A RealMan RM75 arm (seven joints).
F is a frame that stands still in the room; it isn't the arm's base.
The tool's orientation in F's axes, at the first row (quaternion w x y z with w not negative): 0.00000, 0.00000, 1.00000, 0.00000
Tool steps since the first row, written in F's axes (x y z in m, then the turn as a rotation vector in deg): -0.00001, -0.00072, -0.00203, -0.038, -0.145, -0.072; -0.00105, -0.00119, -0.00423, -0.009, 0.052, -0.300; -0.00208, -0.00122, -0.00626, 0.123, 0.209, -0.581; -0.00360, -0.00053, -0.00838, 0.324, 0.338, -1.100; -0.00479, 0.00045, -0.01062, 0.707, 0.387, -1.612; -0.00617, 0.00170, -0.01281, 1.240, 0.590, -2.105; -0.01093, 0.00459, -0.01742, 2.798, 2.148, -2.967; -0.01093, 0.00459, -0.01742, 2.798, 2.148, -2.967; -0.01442, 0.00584, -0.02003, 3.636, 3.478, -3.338; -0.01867, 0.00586, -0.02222, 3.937, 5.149, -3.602; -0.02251, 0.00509, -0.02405, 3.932, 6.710, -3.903; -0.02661, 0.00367, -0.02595, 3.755, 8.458, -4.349; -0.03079, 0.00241, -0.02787, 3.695, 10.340, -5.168
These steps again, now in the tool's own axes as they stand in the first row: 0.00001, -0.00072, 0.00203, 0.038, -0.145, 0.072; 0.00105, -0.00119, 0.00423, 0.009, 0.052, 0.300; 0.00208, -0.00122, 0.00626, -0.123, 0.209, 0.581; 0.00360, -0.00053, 0.00838, -0.324, 0.338, 1.100; 0.00479, 0.00045, 0.01062, -0.707, 0.387, 1.612; 0.00617, 0.00170, 0.01281, -1.240, 0.590, 2.105; 0.01093, 0.00459, 0.01742, -2.798, 2.148, 2.967; 0.01093, 0.00459, 0.01742, -2.798, 2.148, 2.967; 0.01442, 0.00584, 0.02003, -3.636, 3.478, 3.338; 0.01867, 0.00586, 0.02222, -3.937, 5.149, 3.602; 0.02251, 0.00509, 0.02405, -3.932, 6.710, 3.903; 0.02661, 0.00367, 0.02595, -3.755, 8.458, 4.349; 0.03079, 0.00241, 0.02787, -3.695, 10.340, 5.168
